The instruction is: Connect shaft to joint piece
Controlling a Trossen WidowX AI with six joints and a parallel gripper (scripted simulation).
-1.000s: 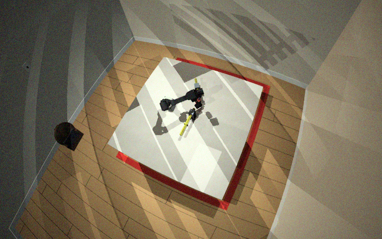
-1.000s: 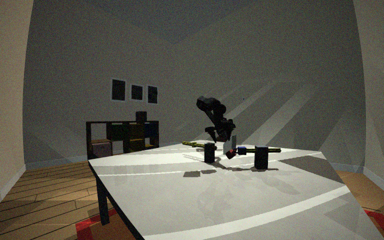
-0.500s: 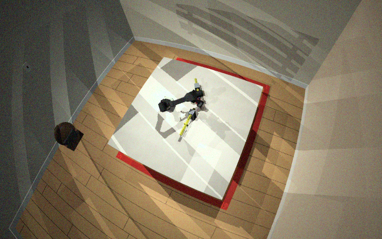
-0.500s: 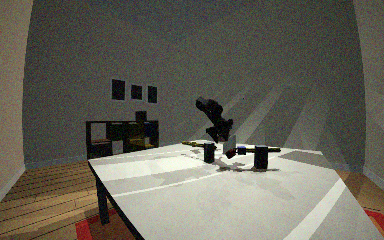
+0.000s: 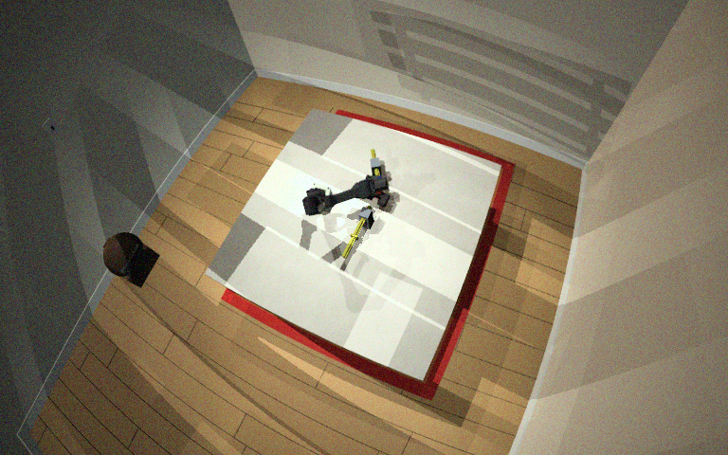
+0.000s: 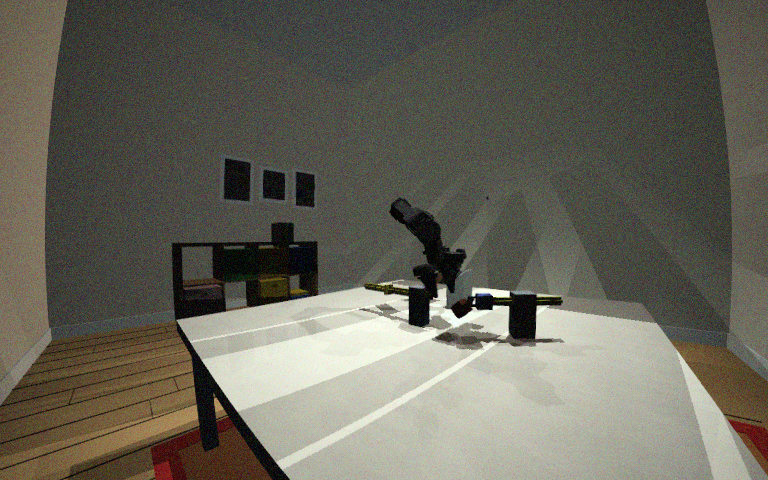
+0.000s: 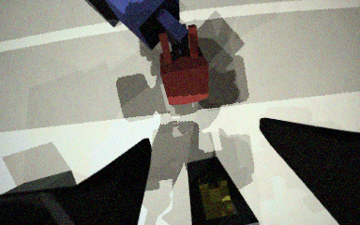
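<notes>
Now: the red square joint piece 60 mm to the left of my gripper tip and 30 mm below it.
</notes>
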